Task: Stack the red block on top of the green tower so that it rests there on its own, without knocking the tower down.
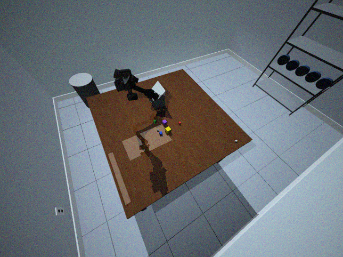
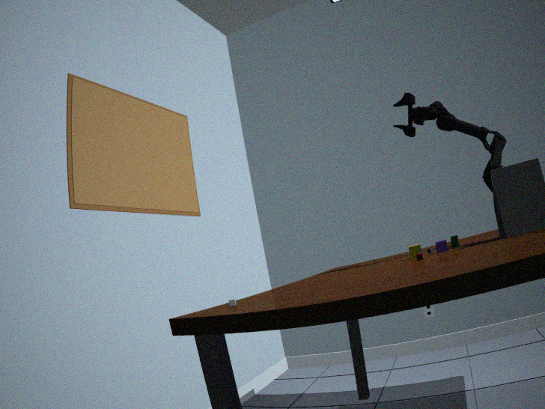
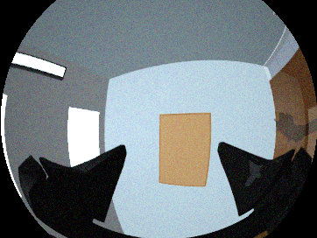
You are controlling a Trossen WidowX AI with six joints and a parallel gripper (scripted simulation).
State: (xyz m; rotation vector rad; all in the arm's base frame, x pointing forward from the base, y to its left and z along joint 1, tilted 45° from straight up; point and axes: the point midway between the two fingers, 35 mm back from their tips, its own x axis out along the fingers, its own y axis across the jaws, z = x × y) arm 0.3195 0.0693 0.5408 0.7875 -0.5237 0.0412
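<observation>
Right now my gripper tip is 3 cm short of the red block, 42 cm to the right of it and 59 cm above it. Round my gripper tip: yellow block (4 cm ahead, 27 cm to the left, 57 cm below); purple block (6 cm behind, 29 cm to the left, 58 cm below); small blue block (3 cm ahead, 19 cm to the left, 58 cm below).
</observation>
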